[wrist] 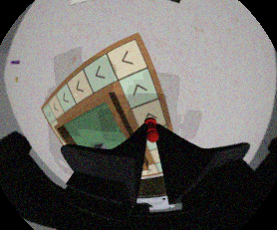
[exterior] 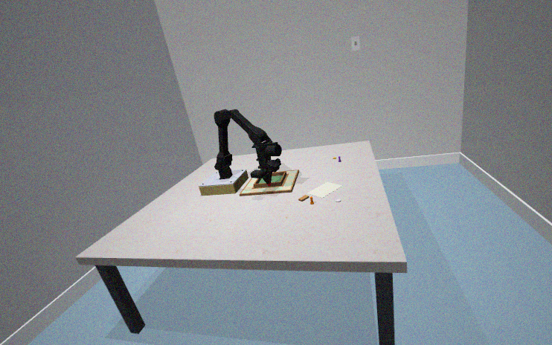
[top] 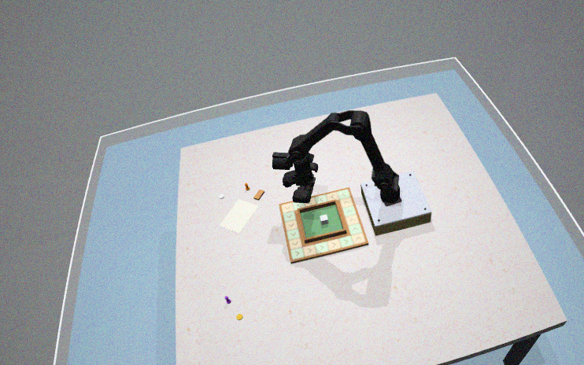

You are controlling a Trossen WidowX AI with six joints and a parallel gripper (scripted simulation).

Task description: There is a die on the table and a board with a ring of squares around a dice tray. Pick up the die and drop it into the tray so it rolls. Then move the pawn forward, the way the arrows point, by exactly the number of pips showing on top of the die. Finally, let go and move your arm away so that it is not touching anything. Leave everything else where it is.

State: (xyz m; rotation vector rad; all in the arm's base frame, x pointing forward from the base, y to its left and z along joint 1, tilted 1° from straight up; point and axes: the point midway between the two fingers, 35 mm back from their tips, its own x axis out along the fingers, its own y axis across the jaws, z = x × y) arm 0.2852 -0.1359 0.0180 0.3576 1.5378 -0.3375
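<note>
Right now my gripper tip is 10 mm below the red pawn. From my gripper tip the other things lie so: wooden block: 180 mm ahead, 120 mm to the right, 40 mm below; green dice tray: 20 mm behind, 110 mm to the left, 40 mm below; white die: 30 mm behind, 110 mm to the left, 20 mm below.
</note>
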